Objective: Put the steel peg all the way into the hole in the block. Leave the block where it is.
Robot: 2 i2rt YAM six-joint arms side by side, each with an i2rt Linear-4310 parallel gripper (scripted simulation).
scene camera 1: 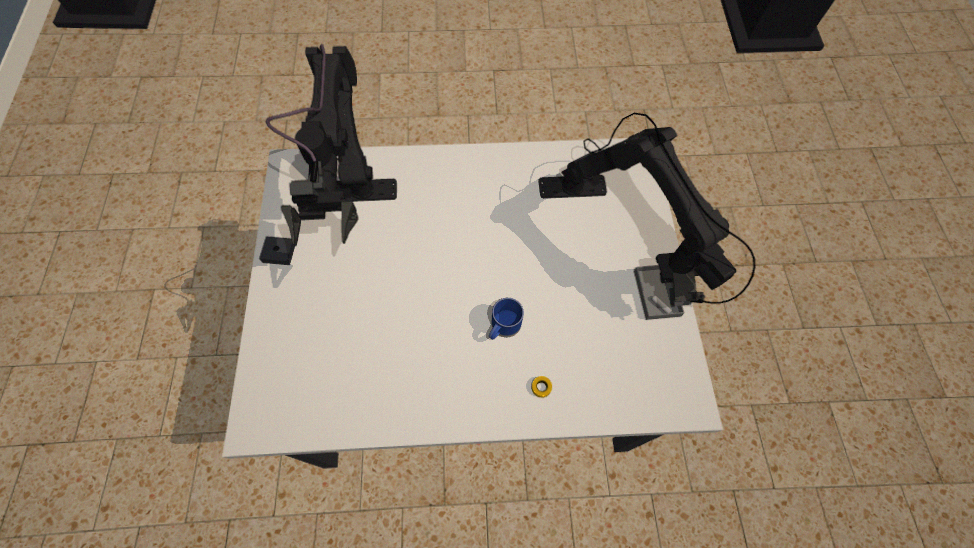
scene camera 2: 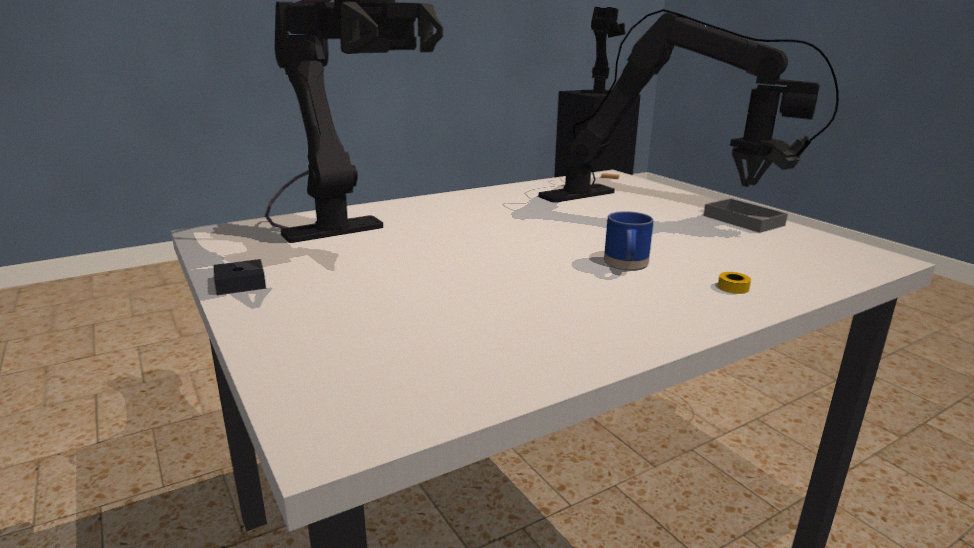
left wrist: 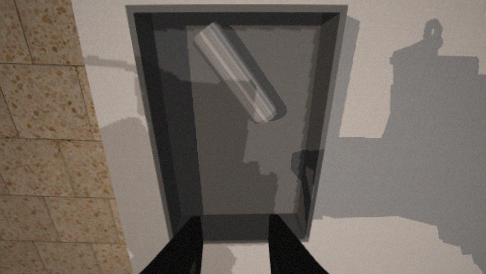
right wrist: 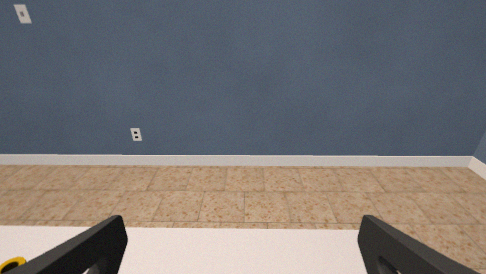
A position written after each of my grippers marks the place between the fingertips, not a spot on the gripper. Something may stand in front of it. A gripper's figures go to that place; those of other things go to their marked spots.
Scene:
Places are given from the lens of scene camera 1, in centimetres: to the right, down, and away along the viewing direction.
my left gripper [scene camera 1: 666, 280]: 47, 2, 137
my right gripper [scene camera 1: 319, 243]: -34, -6, 105
dark block [scene camera 1: 276, 250]: -59, -7, 148

